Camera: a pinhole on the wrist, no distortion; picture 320 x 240 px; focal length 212.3 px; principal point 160.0 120.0 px. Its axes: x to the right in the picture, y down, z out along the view. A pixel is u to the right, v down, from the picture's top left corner.
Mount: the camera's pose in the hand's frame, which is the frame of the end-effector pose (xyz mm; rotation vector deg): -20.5 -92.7 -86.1 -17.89 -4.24 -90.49
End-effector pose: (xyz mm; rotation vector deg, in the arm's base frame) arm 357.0 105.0 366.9 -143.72 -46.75 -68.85
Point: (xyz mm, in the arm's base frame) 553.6 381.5 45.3
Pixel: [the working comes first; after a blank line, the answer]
In the camera's frame: 155.3 -101.6 504.2

225.4 77.2
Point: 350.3 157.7 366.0
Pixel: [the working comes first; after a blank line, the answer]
In the camera's frame: -18.9 18.8 117.7

126.0 153.9
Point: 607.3 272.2 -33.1
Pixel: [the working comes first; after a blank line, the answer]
In the camera's frame: 49.3 -185.8 555.8

178.8 49.0
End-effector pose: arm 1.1 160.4 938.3 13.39 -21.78 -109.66
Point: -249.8 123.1 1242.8
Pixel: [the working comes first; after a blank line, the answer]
In the camera's frame: 108.6 84.7 453.0

210.9 159.7
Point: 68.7 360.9 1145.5
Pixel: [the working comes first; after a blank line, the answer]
In the camera's frame: -86.6 -233.0 284.5

outside the picture
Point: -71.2 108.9 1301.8
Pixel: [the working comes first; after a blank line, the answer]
In the camera's frame: -69.3 28.6 481.3

129.4 132.6
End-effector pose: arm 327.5 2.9 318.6 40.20 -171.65 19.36
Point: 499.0 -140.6 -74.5
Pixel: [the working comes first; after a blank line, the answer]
In the camera's frame: 151.3 -179.3 457.8

230.2 36.9
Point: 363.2 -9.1 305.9
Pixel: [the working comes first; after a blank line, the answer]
In the camera's frame: -42.2 -24.9 112.6

80.5 73.0
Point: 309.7 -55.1 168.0
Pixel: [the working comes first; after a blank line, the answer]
In the camera's frame: -18.0 7.7 262.1

145.4 126.2
